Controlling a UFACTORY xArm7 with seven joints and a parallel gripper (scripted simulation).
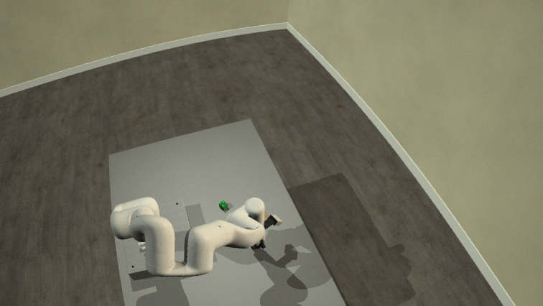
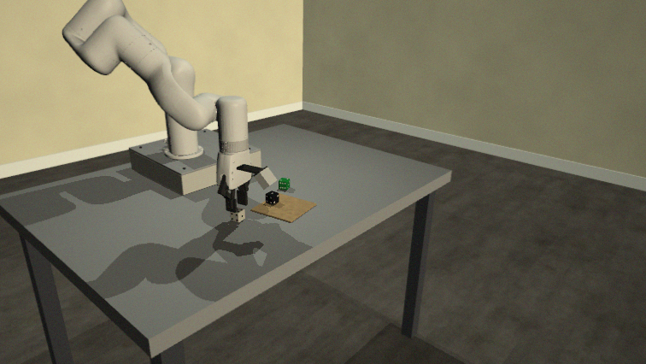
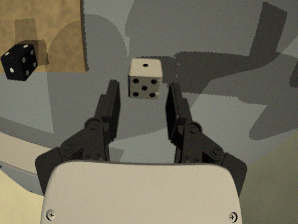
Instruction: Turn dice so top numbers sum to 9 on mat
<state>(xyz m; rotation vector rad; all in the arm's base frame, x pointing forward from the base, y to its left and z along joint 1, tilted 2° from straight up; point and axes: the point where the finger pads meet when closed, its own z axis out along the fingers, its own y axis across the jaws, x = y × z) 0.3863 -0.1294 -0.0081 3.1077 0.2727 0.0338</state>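
Now: the white die 4 cm below my hand. Also, from my hand: black die: 14 cm to the left, 4 cm below; then green die: 25 cm to the left, 4 cm below, 4 cm behind; then tan mat: 14 cm to the left, 5 cm below, 5 cm ahead.
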